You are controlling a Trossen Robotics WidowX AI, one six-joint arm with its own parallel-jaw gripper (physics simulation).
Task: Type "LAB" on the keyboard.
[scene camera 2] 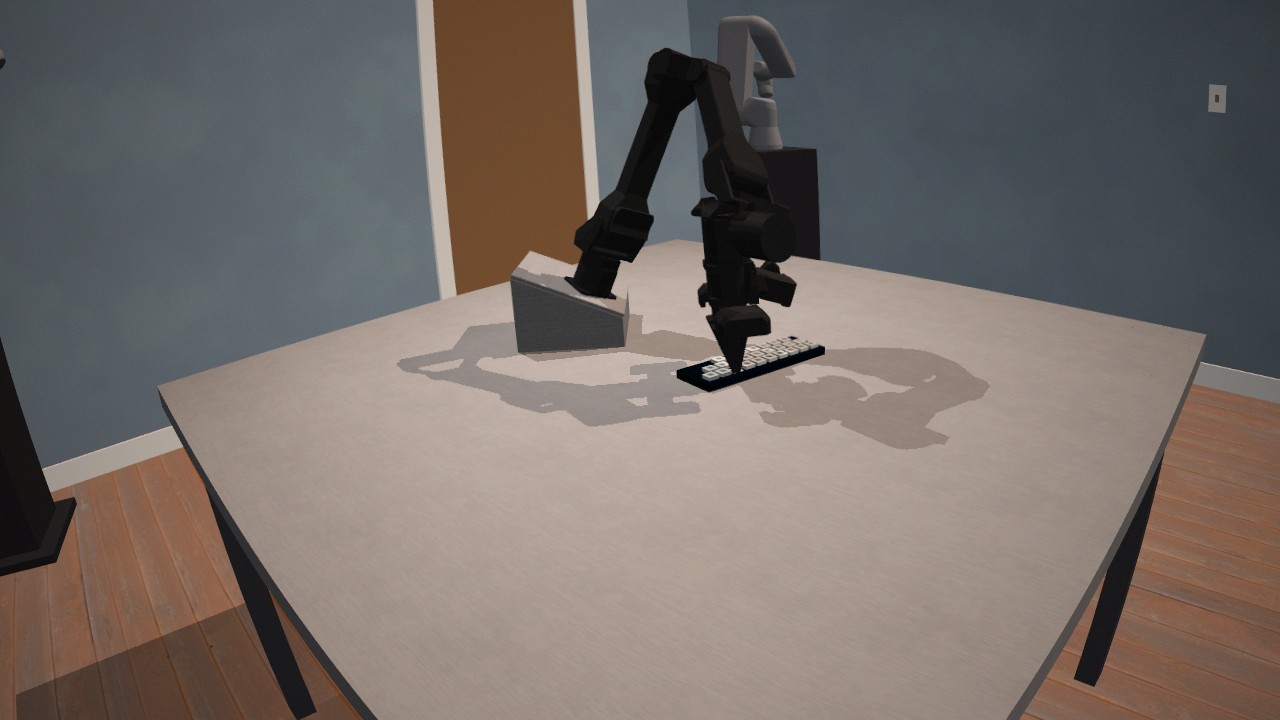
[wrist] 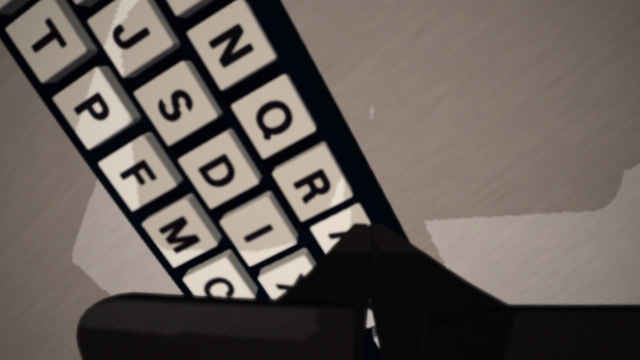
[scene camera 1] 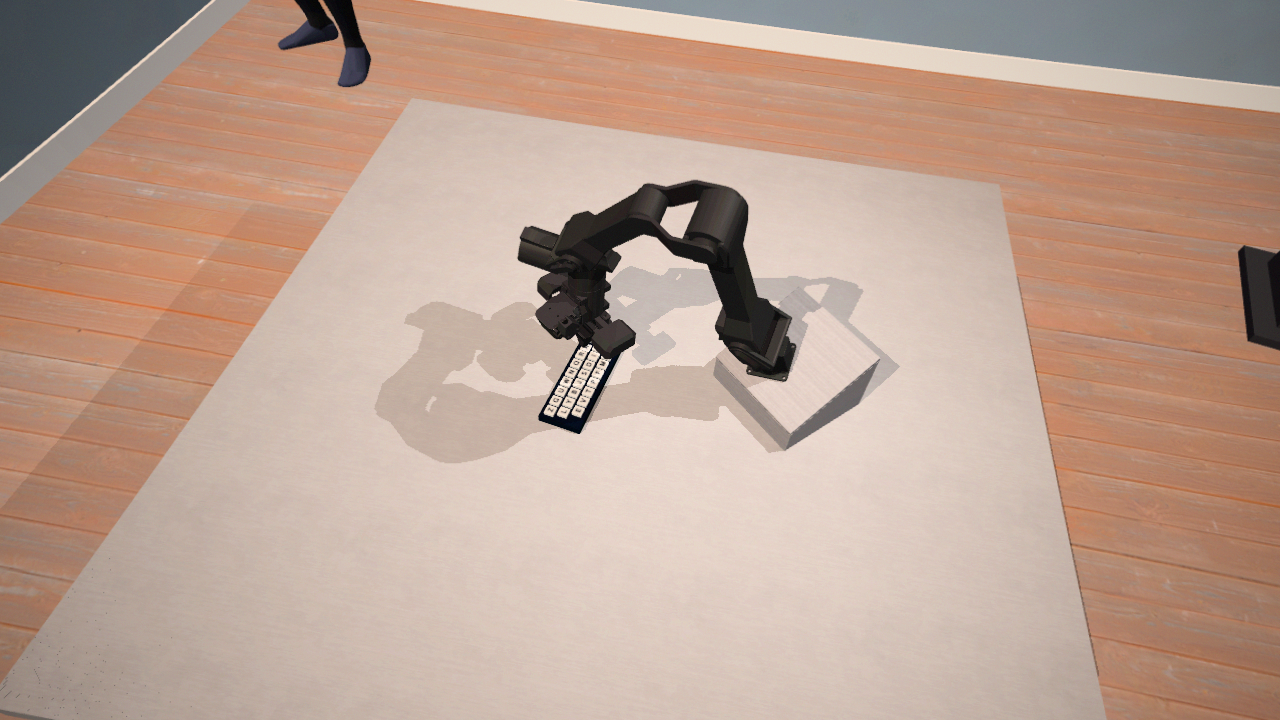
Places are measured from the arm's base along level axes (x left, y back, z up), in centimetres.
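Pixels of known places: gripper, fingertip midpoint: [scene camera 2: 735, 372] [wrist: 367, 238] [scene camera 1: 583, 345]; arm's base at its link origin: [scene camera 2: 589, 289] [scene camera 1: 771, 359].
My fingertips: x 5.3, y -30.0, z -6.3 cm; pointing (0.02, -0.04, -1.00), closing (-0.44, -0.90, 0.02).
Note:
For each thing: its top centre in the pictures, then the offset to it from my fingertips. Level surfaces: height alone.
- dark blue keyboard at its top centre: [wrist: 186, 121] [scene camera 2: 754, 354] [scene camera 1: 585, 371] dz +0.5, dx +5.2, dy +2.8 cm
- R key at its top centre: [wrist: 312, 185] [scene camera 2: 746, 363] [scene camera 1: 581, 354] dz +0.5, dx +2.3, dy +0.6 cm
- L key at its top centre: [scene camera 1: 563, 411] dz +0.5, dx +13.7, dy +3.3 cm
- B key at its top centre: [scene camera 1: 574, 392] dz +0.5, dx +9.7, dy +3.0 cm
- table at its surface level: dz -1.1 cm
The dark blue keyboard [scene camera 1: 604, 394] [scene camera 2: 694, 376] [wrist: 325, 95] lies flat on the table, with cream letter keys in three rows. My gripper [scene camera 2: 737, 368] [wrist: 367, 238] is shut and empty, pointing down at one end of the keyboard. Its tips are over the A key [wrist: 340, 223], beside the R key [wrist: 312, 182], and appear to touch it. They cover most of its letter. The L key [scene camera 1: 563, 412] is at the keyboard's opposite end in scene camera 1, and the B key [scene camera 1: 573, 391] is in the same middle row. L and B do not show in the wrist view.
The arm stands on a sloped grey block [scene camera 1: 805, 367] [scene camera 2: 568, 313] on the table [scene camera 1: 537, 555] [scene camera 2: 626, 537]. A person's feet [scene camera 1: 354, 67] show on the floor past the table. A dark pedestal [scene camera 2: 799, 201] with a grey arm [scene camera 2: 735, 71] stands behind the table.

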